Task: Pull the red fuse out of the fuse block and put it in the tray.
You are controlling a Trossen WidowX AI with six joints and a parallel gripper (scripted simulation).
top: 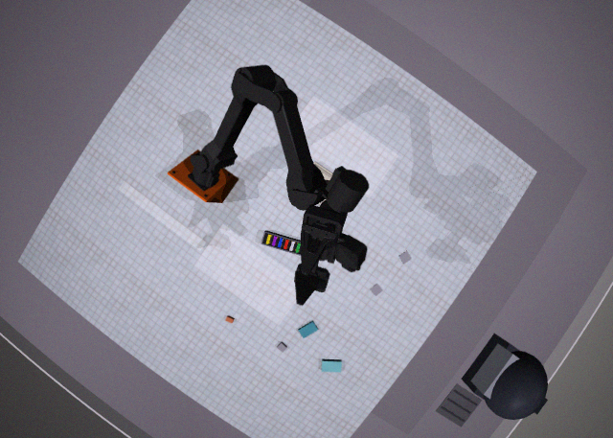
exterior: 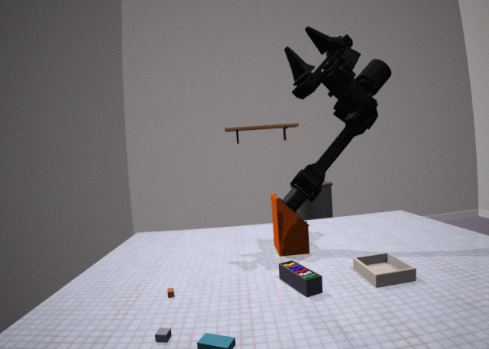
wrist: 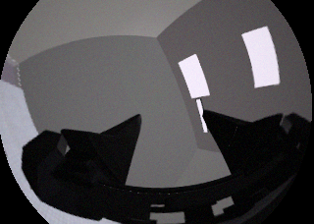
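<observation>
Now: gripper tip 5 cm past the red fuse, 2 cm to the left of it and 53 cm above it. The rest, counted from my gripper tip: beige tray (8 cm behind, 18 cm to the left, 55 cm below); grey cube (15 cm ahead, 29 cm to the right, 55 cm below).
</observation>
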